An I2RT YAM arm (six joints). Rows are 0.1 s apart.
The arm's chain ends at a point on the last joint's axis. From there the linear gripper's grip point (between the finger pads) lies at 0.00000 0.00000 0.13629 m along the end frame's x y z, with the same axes.
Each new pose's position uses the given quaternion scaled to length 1; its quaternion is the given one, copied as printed.
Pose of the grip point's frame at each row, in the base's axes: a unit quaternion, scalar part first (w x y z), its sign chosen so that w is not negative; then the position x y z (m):
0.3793 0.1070 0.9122 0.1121 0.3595 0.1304 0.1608
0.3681 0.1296 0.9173 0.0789 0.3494 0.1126 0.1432
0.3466 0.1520 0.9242 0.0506 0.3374 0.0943 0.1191
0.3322 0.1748 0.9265 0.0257 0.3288 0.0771 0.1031
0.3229 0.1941 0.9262 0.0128 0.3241 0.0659 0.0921
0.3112 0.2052 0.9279 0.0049 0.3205 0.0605 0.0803
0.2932 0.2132 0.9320 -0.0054 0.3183 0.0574 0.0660
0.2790 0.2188 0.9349 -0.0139 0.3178 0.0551 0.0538
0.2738 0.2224 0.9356 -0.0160 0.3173 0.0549 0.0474
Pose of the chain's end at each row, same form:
0.3793 0.1070 0.9122 0.1121 0.2619 0.1136 0.2544
0.3681 0.1296 0.9173 0.0789 0.2546 0.1059 0.2409
0.3466 0.1520 0.9242 0.0506 0.2480 0.0959 0.2219
0.3322 0.1748 0.9265 0.0257 0.2437 0.0864 0.2091
0.3229 0.1941 0.9262 0.0128 0.2419 0.0798 0.1999
0.3112 0.2052 0.9279 0.0049 0.2415 0.0767 0.1902
0.2932 0.2132 0.9320 -0.0054 0.2441 0.0758 0.1789
0.2790 0.2188 0.9349 -0.0139 0.2475 0.0753 0.1688
0.2738 0.2224 0.9356 -0.0160 0.2484 0.0756 0.1632

